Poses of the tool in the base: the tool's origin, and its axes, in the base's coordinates. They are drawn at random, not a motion.
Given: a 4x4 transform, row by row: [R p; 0 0 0 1], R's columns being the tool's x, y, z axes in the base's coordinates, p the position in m. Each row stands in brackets.
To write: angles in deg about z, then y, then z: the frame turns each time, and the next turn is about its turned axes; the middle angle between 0 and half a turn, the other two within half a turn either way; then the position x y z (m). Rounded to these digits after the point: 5 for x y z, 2 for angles.
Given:
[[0.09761 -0.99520 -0.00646 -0.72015], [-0.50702 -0.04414 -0.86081 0.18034], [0.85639 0.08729 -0.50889 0.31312], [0 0 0 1]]
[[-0.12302 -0.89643 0.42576 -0.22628], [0.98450 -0.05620 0.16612 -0.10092], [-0.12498 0.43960 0.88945 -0.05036], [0 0 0 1]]
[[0.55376 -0.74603 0.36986 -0.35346], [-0.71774 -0.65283 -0.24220 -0.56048], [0.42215 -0.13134 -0.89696 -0.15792], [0 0 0 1]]
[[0.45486 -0.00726 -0.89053 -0.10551], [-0.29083 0.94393 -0.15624 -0.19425], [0.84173 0.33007 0.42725 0.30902], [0 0 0 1]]
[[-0.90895 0.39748 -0.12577 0.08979], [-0.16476 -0.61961 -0.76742 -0.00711], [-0.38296 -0.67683 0.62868 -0.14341], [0 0 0 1]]
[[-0.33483 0.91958 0.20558 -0.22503], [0.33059 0.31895 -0.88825 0.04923], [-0.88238 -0.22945 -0.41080 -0.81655], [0 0 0 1]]
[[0.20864 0.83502 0.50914 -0.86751], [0.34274 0.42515 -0.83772 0.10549], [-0.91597 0.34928 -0.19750 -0.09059], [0 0 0 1]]
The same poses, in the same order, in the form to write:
-90.43 120.59 174.18 -0.72015 0.18034 0.31312
21.31 27.20 74.13 -0.22628 -0.10092 -0.05036
-33.22 153.76 -162.72 -0.35346 -0.56048 -0.15792
-170.05 64.71 158.59 -0.10551 -0.19425 0.30902
-99.31 51.05 -60.50 0.08979 -0.00711 -0.14341
-76.97 114.25 -14.58 -0.22503 0.04923 -0.81655
-58.71 101.39 20.87 -0.86751 0.10549 -0.09059

